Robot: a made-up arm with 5 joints. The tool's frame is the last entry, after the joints.
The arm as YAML. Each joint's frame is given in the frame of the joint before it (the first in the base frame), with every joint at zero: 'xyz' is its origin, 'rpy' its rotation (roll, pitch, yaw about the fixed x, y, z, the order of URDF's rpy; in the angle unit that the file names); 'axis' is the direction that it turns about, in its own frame. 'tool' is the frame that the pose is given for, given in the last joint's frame.
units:
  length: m
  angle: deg
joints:
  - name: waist
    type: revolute
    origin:
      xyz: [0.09, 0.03, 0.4]
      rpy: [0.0, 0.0, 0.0]
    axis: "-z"
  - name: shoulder
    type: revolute
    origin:
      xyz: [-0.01, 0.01, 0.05]
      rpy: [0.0, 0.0, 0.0]
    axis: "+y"
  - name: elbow
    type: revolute
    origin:
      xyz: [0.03, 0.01, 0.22]
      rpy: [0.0, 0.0, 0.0]
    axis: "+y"
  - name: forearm
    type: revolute
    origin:
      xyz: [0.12, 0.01, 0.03]
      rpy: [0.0, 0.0, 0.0]
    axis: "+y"
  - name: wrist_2
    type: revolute
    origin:
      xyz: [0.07, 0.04, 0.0]
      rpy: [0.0, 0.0, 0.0]
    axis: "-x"
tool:
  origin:
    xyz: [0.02, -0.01, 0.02]
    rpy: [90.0, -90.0, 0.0]
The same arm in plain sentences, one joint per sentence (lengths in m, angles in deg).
The arm has five revolute joints in a row. What follows holds with every joint at zero, and every direction is one of the base frame's. Joint 1 sits 0.0900 m along +x and 0.0300 m along +y and 0.4000 m along +z from the base frame's origin and turns about -z. Joint 2 sits 0.0100 m along -x and 0.0100 m along +y and 0.0500 m along +z from joint 1 and turns about +y. Joint 3 sits 0.0300 m along +x and 0.0100 m along +y and 0.2200 m along +z from joint 2 and turns about +y. Joint 4 sits 0.1200 m along +x and 0.0100 m along +y and 0.0300 m along +z from joint 3 and turns about +y. Joint 5 sits 0.0700 m along +x and 0.0400 m along +y from joint 4 and turns about -x. The tool frame, which is the frame that the pose is given for, sits 0.0200 m along +x and 0.0100 m along -y and 0.0200 m along +z from joint 5; its axes are the base frame's turned by roll 90.00, pitch -90.00 and yaw 0.00 deg (as in URDF: about the fixed x, then y, then z).
